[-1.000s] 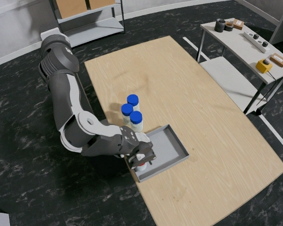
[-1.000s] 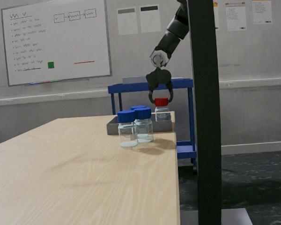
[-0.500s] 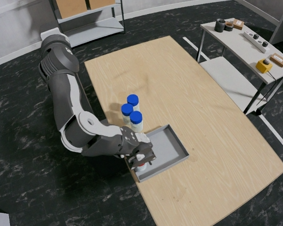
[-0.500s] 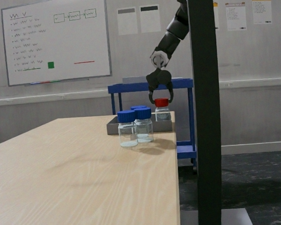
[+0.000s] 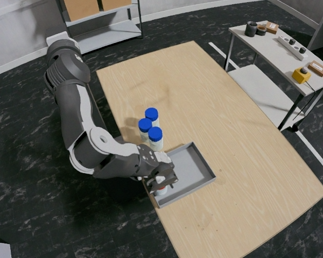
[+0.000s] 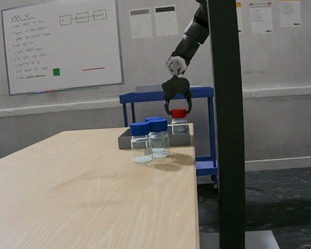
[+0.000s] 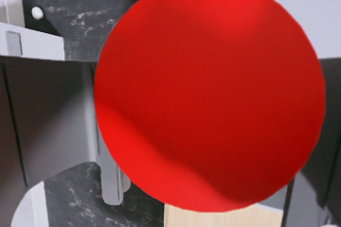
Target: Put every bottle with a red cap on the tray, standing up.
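Now: hand 10 mm to the right of the red-capped bottle and 50 mm above it. Round my hand: grey tray: 80 mm ahead, 40 mm to the left, 80 mm below.
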